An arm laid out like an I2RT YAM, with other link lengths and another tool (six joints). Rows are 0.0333 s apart.
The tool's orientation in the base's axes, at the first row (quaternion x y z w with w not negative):
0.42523 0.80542 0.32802 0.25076
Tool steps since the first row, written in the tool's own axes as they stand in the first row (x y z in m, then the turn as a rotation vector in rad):
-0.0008 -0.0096 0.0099 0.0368 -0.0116 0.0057
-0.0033 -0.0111 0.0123 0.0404 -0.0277 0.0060
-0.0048 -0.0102 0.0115 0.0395 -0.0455 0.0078
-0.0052 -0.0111 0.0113 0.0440 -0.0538 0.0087
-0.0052 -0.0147 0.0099 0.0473 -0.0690 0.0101
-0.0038 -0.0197 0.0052 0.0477 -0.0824 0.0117
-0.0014 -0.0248 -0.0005 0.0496 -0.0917 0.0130
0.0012 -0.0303 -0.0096 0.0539 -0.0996 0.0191
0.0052 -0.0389 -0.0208 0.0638 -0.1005 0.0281
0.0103 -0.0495 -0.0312 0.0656 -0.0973 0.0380
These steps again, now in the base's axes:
0.0022 -0.0016 -0.0135 -0.0210 0.0281 -0.0170
0.0043 -0.0036 -0.0159 -0.0310 0.0245 -0.0295
0.0050 -0.0048 -0.0145 -0.0386 0.0168 -0.0438
0.0046 -0.0056 -0.0150 -0.0446 0.0174 -0.0511
0.0018 -0.0075 -0.0168 -0.0533 0.0142 -0.0637
-0.0048 -0.0099 -0.0176 -0.0593 0.0093 -0.0748
-0.0125 -0.0118 -0.0179 -0.0643 0.0074 -0.0828
-0.0229 -0.0148 -0.0163 -0.0664 0.0097 -0.0932
-0.0371 -0.0186 -0.0158 -0.0658 0.0205 -0.1010
-0.0523 -0.0220 -0.0174 -0.0583 0.0265 -0.1054

